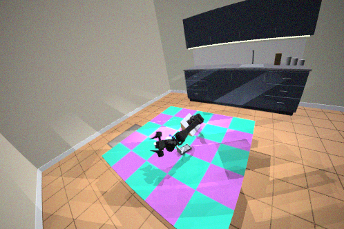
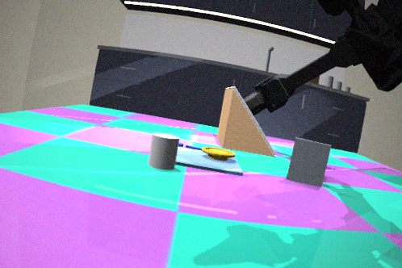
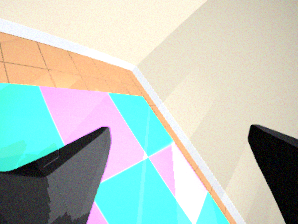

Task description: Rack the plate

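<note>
Now: gripper tip 28 cm past the yellow plate, 11 cm to the left of it and 24 cm above it. Round my gripper tip: grey dish rack (28 cm behind, 7 cm to the left, 23 cm below); white cylindrical cup (15 cm behind, 19 cm to the right, 23 cm below); pale blue mat (26 cm behind, 13 cm to the right, 25 cm below).
</note>
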